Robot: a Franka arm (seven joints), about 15 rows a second.
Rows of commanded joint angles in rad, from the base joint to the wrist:
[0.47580, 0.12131, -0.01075, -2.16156, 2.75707, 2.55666, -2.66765]
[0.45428, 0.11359, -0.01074, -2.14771, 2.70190, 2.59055, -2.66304]
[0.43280, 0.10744, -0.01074, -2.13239, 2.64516, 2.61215, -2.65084]
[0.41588, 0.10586, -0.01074, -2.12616, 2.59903, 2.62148, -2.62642]
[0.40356, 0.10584, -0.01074, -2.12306, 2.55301, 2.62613, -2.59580]
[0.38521, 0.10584, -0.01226, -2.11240, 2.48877, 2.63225, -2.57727]
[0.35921, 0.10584, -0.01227, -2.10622, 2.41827, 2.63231, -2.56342]
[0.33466, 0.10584, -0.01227, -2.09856, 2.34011, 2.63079, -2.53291]
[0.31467, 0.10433, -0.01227, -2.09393, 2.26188, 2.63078, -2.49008]
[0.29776, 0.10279, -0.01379, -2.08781, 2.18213, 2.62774, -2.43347]
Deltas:
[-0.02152, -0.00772, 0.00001, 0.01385, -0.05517, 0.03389, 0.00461]
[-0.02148, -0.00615, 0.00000, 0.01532, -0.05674, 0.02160, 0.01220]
[-0.01692, -0.00158, 0.00000, 0.00623, -0.04613, 0.00933, 0.02442]
[-0.01232, -0.00002, 0.00000, 0.00310, -0.04602, 0.00465, 0.03062]
[-0.01835, 0.00000, -0.00152, 0.01066, -0.06424, 0.00612, 0.01853]
[-0.02600, 0.00000, -0.00001, 0.00618, -0.07050, 0.00006, 0.01385]
[-0.02455, 0.00000, 0.00000, 0.00766, -0.07816, -0.00152, 0.03051]
[-0.01999, -0.00151, 0.00000, 0.00463, -0.07823, -0.00001, 0.04283]
[-0.01691, -0.00154, -0.00152, 0.00612, -0.07975, -0.00304, 0.05661]

